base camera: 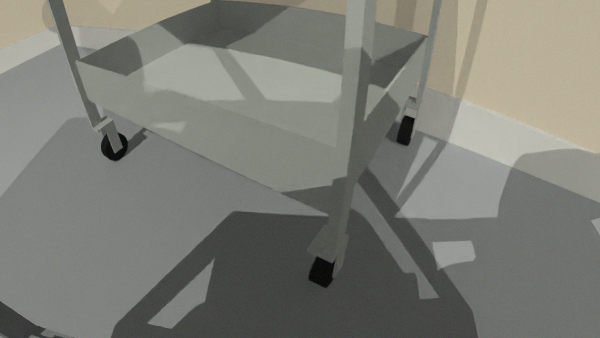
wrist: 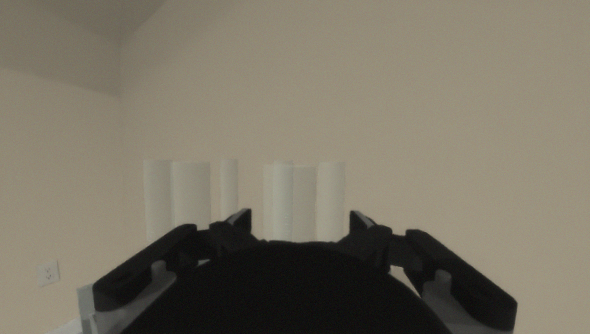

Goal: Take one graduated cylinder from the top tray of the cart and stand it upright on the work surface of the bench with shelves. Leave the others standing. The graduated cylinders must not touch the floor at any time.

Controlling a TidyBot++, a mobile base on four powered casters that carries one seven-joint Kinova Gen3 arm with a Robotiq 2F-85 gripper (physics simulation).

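Places are measured from the arm's base along level axes (x right, y ahead, z up), in millimetres.
Where they show: gripper, between the fingertips: (wrist: 300, 220).
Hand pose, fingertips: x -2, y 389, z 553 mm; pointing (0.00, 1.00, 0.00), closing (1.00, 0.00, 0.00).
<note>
After its pixels a point has its place.
Several pale, whitish graduated cylinders stand upright in the wrist view. A wide one (wrist: 191, 195) @(z 564, x -124, y 426 mm) and another (wrist: 158, 200) @(z 533, x -241, y 514 mm) are at the left, and a thin one (wrist: 229, 185) @(z 537, x -178, y 657 mm) is left of the gripper's left fingertip. A narrow cylinder (wrist: 283, 200) @(z 577, x -13, y 361 mm) with others close behind it, and one more cylinder (wrist: 331, 200) @(z 543, x 44, y 504 mm), show between the fingertips. Their lower ends are hidden behind the gripper. My gripper (wrist: 300, 220) @(z 553, x -2, y 389 mm) is open and holds nothing. The cart (base camera: 352, 100) @(z -149, x 21, y 278 mm) stands close in front in the base camera view; its top tray is out of that view. The bench with shelves does not show.
The cart's lower tray (base camera: 225, 135) @(z -226, x -78, y 340 mm) and its black casters (base camera: 322, 271) @(z -356, x 16, y 287 mm) (base camera: 114, 146) @(z -364, x -343, y 488 mm) (base camera: 406, 130) @(z -358, x 153, y 552 mm) are near the base. A beige wall (base camera: 530, 65) @(z -203, x 351, y 551 mm) (wrist: 450, 125) @(z 672, x 282, y 584 mm) with a pale baseboard (base camera: 500, 130) @(z -332, x 335, y 544 mm) stands behind the cart. A wall outlet (wrist: 48, 273) @(z 3, x -1290, y 973 mm) is at the left in the wrist view.
</note>
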